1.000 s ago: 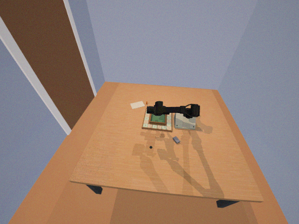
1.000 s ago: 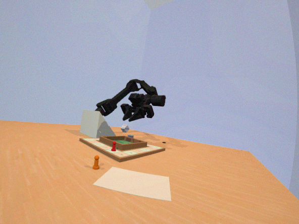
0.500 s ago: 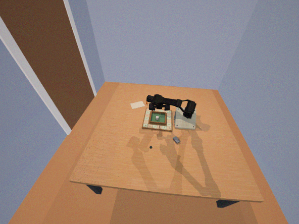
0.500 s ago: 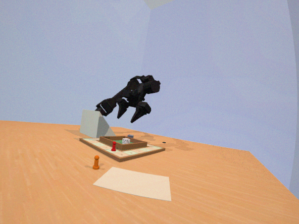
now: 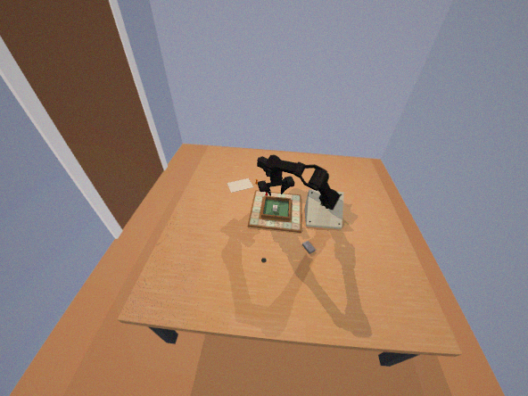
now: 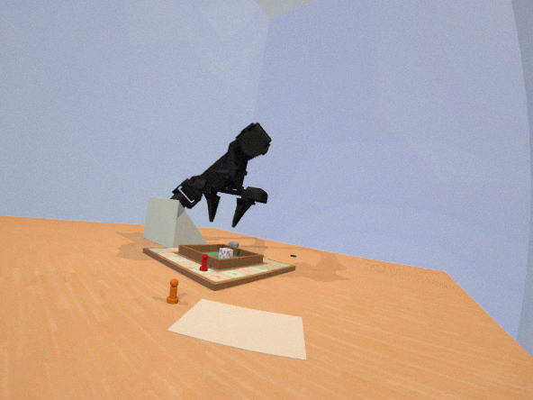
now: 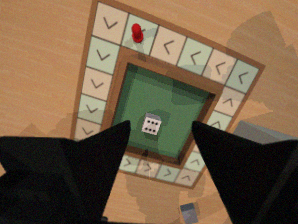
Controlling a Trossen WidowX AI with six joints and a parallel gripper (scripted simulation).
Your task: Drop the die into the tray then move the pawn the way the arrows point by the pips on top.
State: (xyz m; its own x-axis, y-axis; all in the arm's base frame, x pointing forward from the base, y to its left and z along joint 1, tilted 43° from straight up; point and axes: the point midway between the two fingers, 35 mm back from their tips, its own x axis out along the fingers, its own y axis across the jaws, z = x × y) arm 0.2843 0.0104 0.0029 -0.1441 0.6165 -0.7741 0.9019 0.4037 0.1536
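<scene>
My gripper tip is now 6 cm short of the red pawn, 8 cm to the left of it and 7 cm above it. From my gripper tip the other things lie so: white die (1 cm behind, 3 cm to the left, 8 cm below); green tray (1 cm behind, 2 cm to the left, 9 cm below); orange pawn (15 cm ahead, 19 cm to the right, 9 cm below).
</scene>
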